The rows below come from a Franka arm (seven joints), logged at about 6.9 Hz.
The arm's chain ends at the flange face. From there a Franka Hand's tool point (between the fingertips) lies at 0.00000 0.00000 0.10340 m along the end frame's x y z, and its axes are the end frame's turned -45 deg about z.
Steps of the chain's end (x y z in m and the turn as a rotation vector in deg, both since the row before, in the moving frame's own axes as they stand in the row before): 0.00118 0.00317 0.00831 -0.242 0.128 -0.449; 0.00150 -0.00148 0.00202 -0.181 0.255 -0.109; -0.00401 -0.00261 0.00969 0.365 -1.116 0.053; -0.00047 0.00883 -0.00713 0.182 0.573 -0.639; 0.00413 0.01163 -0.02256 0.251 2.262 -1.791; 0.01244 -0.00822 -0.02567 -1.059 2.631 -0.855; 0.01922 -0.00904 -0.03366 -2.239 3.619 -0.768; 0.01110 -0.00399 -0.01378 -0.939 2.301 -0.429; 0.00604 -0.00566 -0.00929 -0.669 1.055 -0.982; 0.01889 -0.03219 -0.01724 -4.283 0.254 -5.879
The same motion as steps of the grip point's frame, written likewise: -0.00155 0.00355 0.00831 -0.262 -0.081 -0.449; 0.00220 0.00057 0.00202 -0.308 0.052 -0.109; -0.00195 -0.00657 0.00967 1.047 -0.531 0.053; -0.00561 0.00640 -0.00714 -0.276 0.534 -0.639; -0.00206 0.01366 -0.02264 -1.422 1.777 -1.791; 0.01665 0.00768 -0.02580 -2.609 1.112 -0.855; 0.02179 0.01465 -0.03395 -4.142 0.976 -0.768; 0.01242 0.00915 -0.01388 -2.291 0.963 -0.429; 0.00878 0.00246 -0.00931 -1.219 0.273 -0.982; 0.03129 -0.00337 -0.01753 -3.208 -2.849 -5.879
